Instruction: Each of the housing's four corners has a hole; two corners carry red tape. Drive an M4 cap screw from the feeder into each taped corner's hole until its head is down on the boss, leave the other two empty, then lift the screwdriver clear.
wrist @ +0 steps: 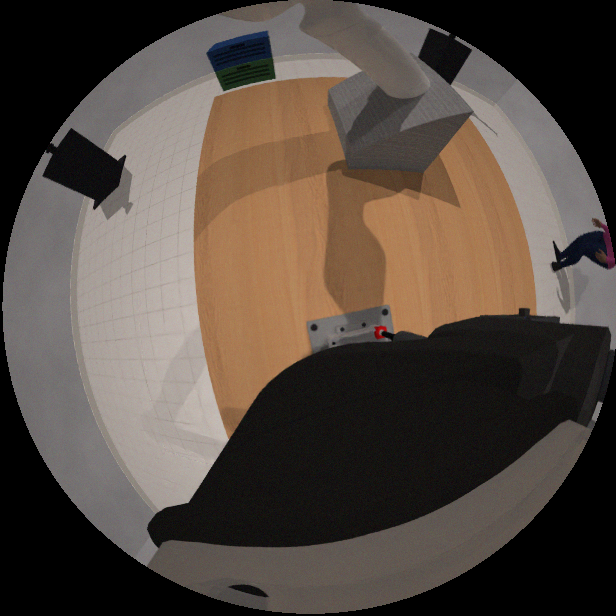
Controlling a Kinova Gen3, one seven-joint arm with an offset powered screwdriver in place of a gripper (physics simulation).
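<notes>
The grey housing (350,332) lies on the wooden table, small, just above the black screwdriver body (402,436) that fills the lower half of the wrist view. Its left and top-right corner holes show as dark dots with no tape. A red-taped corner (379,332) sits at its right edge. The thin screwdriver bit (390,334) points at that red corner, its tip right beside or on it. I cannot tell whether a screw is on the bit. The housing's lower edge and the other taped corner are hidden behind the tool. The feeder is not in view.
The arm's grey base block (396,123) stands on the table at the top, casting a long shadow toward the housing. Black boxes (83,166) (445,52) and a blue-green panel (242,59) stand on the tiled floor around the table. A figure (586,247) is at the far right.
</notes>
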